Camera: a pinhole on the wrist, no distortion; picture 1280 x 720 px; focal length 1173.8 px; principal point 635.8 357.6 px. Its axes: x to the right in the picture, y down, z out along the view. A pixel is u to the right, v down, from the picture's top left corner.
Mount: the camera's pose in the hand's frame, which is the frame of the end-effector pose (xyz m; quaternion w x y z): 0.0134 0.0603 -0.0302 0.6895 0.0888 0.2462 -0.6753
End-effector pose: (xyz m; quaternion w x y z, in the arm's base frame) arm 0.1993 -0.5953 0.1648 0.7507 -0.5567 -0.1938 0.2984
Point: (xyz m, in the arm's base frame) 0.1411 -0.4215 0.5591
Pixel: 1148.7 222.6
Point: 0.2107 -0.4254 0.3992
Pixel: 1072.8 473.9
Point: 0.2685 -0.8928 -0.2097
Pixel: behind the camera
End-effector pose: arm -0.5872 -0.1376 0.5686 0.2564 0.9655 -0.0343 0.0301
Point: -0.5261 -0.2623 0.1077
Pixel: 490.0 132.4
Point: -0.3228 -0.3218 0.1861
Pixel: 349.3 636.3
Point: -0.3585 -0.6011 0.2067
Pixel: outside the picture
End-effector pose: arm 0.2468 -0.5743 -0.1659 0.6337 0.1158 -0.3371 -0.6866
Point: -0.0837 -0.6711 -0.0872
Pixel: 1023.9 602.7
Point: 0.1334 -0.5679 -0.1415
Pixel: 1108.6 156.2
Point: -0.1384 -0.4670 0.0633
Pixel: 601.3 120.5
